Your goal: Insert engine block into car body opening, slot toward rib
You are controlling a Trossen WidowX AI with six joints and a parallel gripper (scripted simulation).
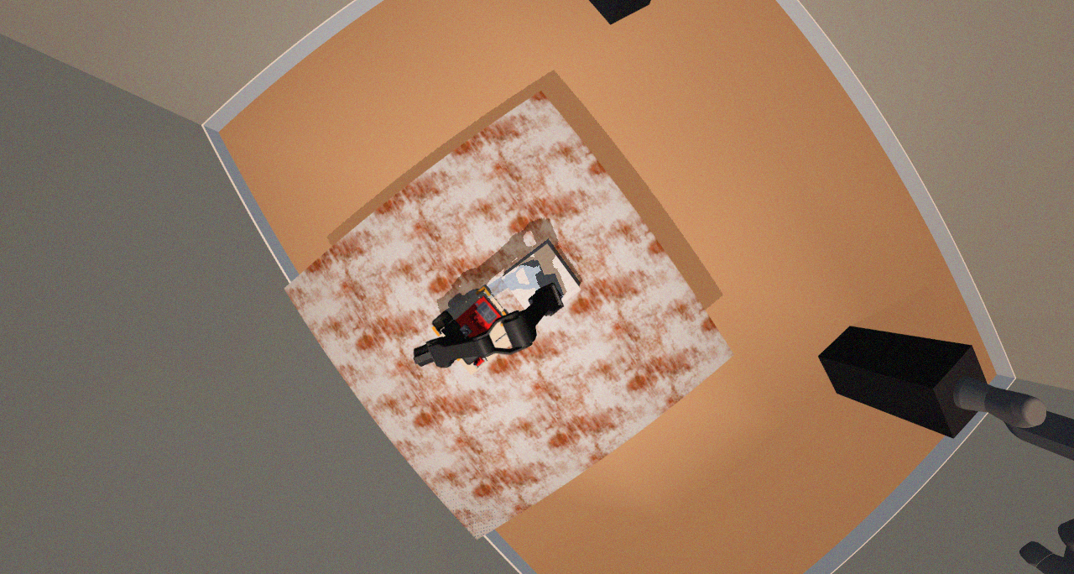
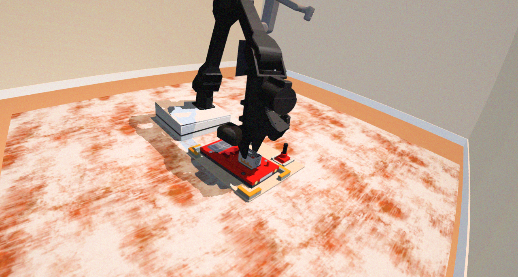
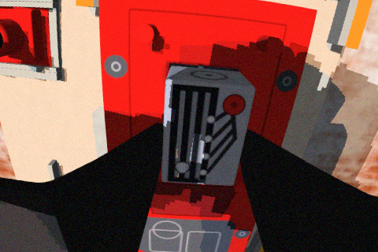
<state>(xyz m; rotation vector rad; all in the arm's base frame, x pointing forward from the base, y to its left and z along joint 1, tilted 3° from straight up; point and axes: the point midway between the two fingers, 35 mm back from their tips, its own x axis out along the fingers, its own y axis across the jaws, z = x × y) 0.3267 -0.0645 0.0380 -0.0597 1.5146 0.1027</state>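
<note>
My gripper tip is now 1 cm above the engine block.
</note>
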